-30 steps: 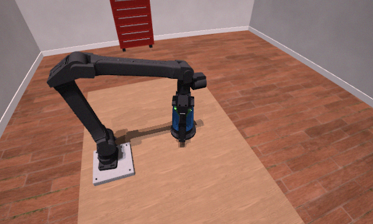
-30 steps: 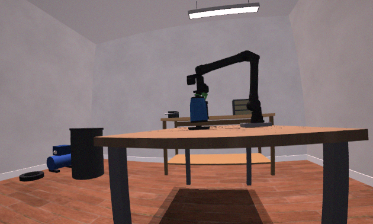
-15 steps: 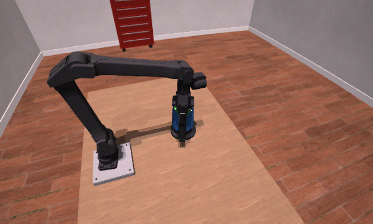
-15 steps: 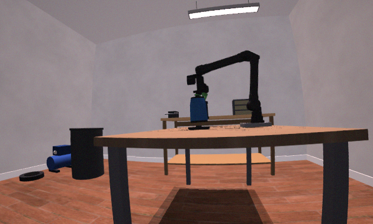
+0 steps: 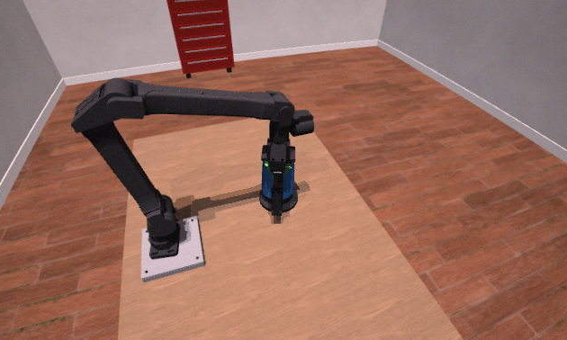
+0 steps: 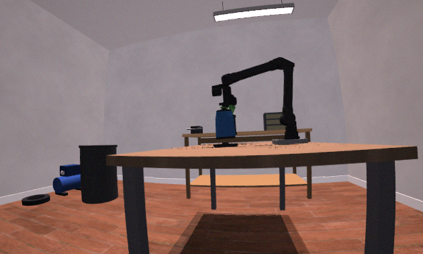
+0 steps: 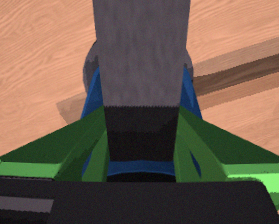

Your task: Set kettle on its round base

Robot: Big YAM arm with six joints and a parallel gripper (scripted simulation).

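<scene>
Now: the blue kettle 30 mm to the left of my hand and 50 mm below it. From my hand the other things lie so: round dark base (10 mm ahead, 60 mm to the left, 180 mm below).
</scene>
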